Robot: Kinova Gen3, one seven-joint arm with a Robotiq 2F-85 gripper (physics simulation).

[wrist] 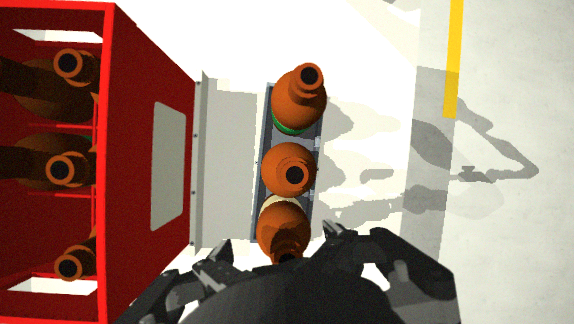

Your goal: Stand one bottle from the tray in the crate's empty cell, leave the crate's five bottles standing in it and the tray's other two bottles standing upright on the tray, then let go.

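Places are measured from the arm's base along level axes (x right, y back, z down), in metres.
Where they show: gripper, fingertip midpoint: point(278, 239).
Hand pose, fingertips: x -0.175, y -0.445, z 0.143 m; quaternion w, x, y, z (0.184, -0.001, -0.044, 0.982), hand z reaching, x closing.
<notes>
Each offset is from my fingertips to the top centre of the thing. "*": to the spot under its first point.
The tray {* dx -0.032, dy +0.116, dz +0.157 m} point(306, 140) holds three upright brown bottles in a row: a green-labelled bottle {dx +0.003, dy +0.154, dz +0.002 m} point(299, 102) at the top, a middle bottle {dx -0.003, dy +0.061, dz +0.002 m} point(288, 170) with its label hidden, and a cream-labelled bottle {dx -0.013, dy -0.021, dz +0.002 m} point(283, 227) at the bottom. My gripper point(278, 239) is open and empty. Its fingertips show on either side of the cream-labelled bottle, whose mouth is partly covered by the gripper body. The red crate {* dx +0.153, dy +0.052, dz -0.012 m} point(107, 150) is at the left, cut off by the view. Bottles {dx +0.213, dy +0.118, dz -0.001 m} point(67, 63) {dx +0.202, dy +0.025, dz -0.001 m} point(60, 170) {dx +0.182, dy -0.062, dz -0.001 m} point(68, 268) stand along its near side, and two more show partly farther left. Its lower left area shows no bottle.
A grey metal strip {* dx +0.140, dy +0.035, dz +0.136 m} point(198, 165) with screws runs between the crate and the tray. The crate's tall side wall point(135, 100) faces the tray. A yellow floor line point(453, 55) is at the upper right, and shadows fall right of the tray.
</notes>
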